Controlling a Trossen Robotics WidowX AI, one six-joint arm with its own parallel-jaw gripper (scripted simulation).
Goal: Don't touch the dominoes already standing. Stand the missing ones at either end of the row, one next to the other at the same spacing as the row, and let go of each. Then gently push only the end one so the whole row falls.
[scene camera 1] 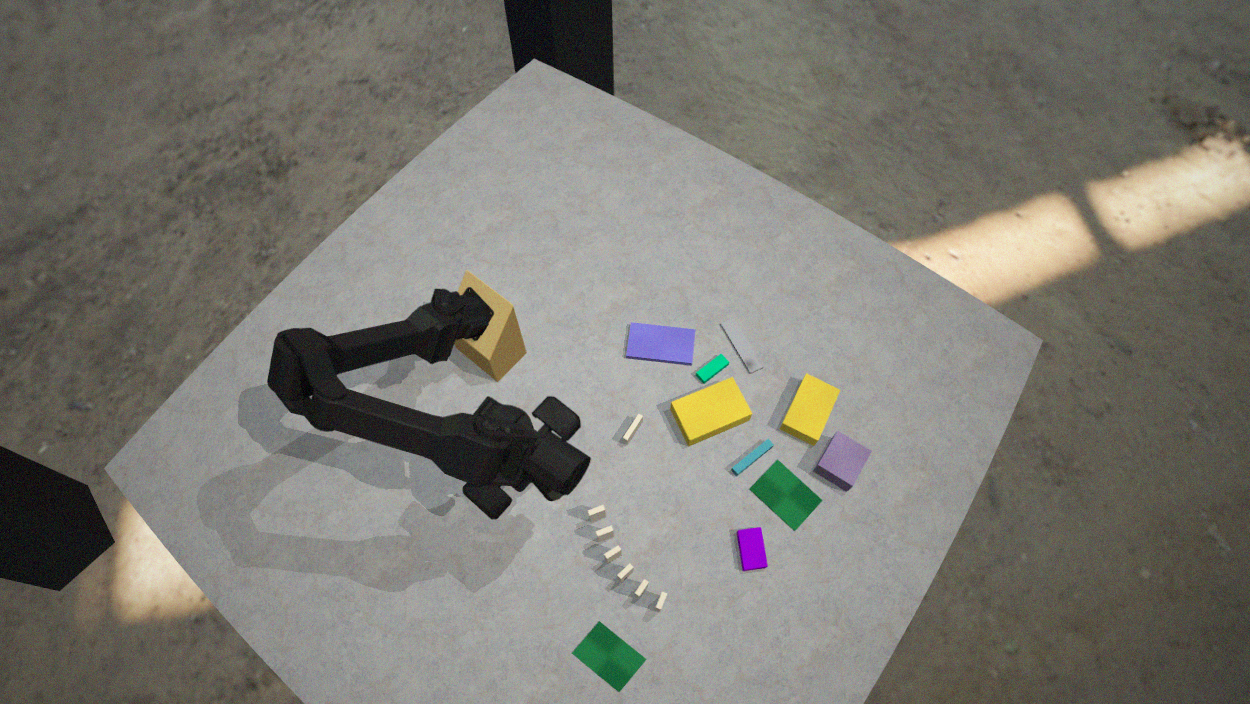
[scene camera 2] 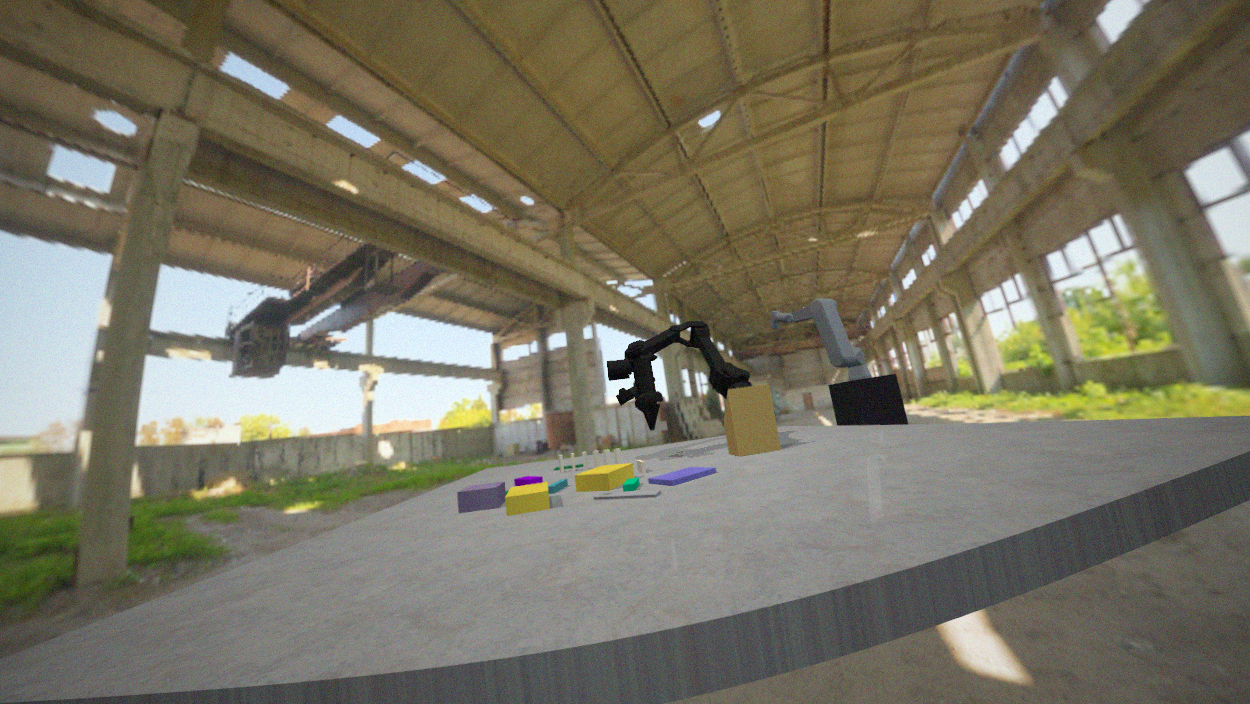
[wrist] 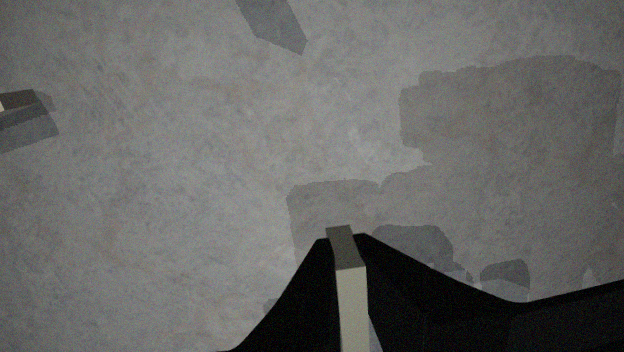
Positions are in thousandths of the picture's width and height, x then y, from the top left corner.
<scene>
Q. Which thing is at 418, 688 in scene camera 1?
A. The gripper.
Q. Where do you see a purple slab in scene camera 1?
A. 519, 487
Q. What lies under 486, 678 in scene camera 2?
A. A yellow block.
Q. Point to a yellow block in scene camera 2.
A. At 424, 708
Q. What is the gripper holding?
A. A cream domino.
</scene>
